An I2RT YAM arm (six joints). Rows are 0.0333 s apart.
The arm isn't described. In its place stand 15 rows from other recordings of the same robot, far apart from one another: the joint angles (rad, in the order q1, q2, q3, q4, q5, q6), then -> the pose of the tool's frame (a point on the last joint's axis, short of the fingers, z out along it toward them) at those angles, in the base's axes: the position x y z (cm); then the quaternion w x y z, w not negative.
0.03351 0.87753 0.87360 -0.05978 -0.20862 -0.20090 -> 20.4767, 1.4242, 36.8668, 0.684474, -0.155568, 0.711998, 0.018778
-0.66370 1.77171 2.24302 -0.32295 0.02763 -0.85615 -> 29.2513, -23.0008, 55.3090, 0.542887, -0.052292, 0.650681, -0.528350
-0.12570 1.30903 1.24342 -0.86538 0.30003 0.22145 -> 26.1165, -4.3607, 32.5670, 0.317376, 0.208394, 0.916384, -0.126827
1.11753 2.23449 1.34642 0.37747 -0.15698 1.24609 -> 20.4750, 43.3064, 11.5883, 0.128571, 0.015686, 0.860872, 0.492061
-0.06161 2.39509 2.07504 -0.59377 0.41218 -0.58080 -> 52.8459, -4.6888, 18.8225, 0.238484, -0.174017, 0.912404, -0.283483
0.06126 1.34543 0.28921 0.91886 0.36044 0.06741 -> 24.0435, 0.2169, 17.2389, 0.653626, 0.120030, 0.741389, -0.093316
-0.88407 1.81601 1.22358 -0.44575 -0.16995 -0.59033 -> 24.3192, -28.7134, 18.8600, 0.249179, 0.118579, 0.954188, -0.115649
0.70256 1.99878 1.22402 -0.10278 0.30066 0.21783 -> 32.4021, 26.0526, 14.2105, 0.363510, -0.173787, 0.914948, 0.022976
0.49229 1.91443 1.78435 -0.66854 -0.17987 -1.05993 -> 38.0972, 21.1555, 31.1675, 0.383340, -0.670457, 0.634748, -0.025148
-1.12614 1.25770 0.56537 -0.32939 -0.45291 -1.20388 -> 10.9085, -19.2723, 16.4034, 0.302849, -0.097273, 0.934901, -0.157417
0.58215 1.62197 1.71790 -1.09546 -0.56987 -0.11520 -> 26.3285, 19.6302, 37.2882, 0.200669, -0.389030, 0.838329, 0.324949
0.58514 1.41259 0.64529 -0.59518 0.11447 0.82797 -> 18.4833, 11.7582, 14.0312, 0.115887, 0.126167, 0.984922, 0.024115
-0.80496 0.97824 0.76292 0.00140 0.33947 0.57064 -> 15.0765, -17.3884, 31.5926, 0.598946, 0.569063, 0.525601, -0.202917
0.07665 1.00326 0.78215 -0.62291 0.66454 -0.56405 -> 19.9169, -0.6722, 26.4677, 0.252506, -0.168193, 0.875132, -0.376956
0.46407 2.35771 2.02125 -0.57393 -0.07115 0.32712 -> 46.8527, 23.7342, 18.9160, 0.286039, -0.076189, 0.942373, 0.155915
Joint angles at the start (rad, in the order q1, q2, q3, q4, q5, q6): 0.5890, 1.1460, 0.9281, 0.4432, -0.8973, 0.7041
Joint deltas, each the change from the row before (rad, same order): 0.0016, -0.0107, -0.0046, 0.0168, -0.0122, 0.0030; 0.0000, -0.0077, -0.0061, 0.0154, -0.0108, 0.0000; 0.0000, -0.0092, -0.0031, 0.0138, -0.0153, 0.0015; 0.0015, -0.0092, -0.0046, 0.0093, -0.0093, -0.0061; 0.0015, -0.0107, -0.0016, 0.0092, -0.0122, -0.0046; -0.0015, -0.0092, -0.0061, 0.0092, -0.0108, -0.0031; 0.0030, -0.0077, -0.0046, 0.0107, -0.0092, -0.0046; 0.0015, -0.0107, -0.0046, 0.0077, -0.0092, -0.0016; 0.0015, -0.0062, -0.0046, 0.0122, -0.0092, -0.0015; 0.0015, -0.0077, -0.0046, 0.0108, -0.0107, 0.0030; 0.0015, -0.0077, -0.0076, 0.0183, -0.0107, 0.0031; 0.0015, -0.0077, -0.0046, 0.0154, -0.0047, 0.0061
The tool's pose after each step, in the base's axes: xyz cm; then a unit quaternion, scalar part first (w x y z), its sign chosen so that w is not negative. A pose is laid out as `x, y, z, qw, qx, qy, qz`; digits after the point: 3 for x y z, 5 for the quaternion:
19.507, 16.461, 38.356, 0.40190, -0.31394, 0.57097, 0.64336
19.282, 16.338, 38.460, 0.40412, -0.32049, 0.56385, 0.64502
19.000, 16.188, 38.679, 0.40539, -0.32874, 0.55542, 0.64738
18.727, 16.073, 38.807, 0.40851, -0.33639, 0.54824, 0.64761
18.400, 15.927, 39.063, 0.41165, -0.34533, 0.53936, 0.64837
18.174, 15.758, 39.130, 0.41378, -0.35160, 0.53349, 0.64850
17.907, 15.686, 39.227, 0.41588, -0.35910, 0.52619, 0.64901
17.602, 15.544, 39.359, 0.41749, -0.36538, 0.51965, 0.64974
17.389, 15.462, 39.431, 0.41905, -0.37163, 0.51309, 0.65040
17.139, 15.359, 39.518, 0.41870, -0.37729, 0.50715, 0.65203
16.880, 15.247, 39.565, 0.41971, -0.38361, 0.49962, 0.65350
16.636, 15.130, 39.693, 0.42158, -0.38700, 0.49333, 0.65507

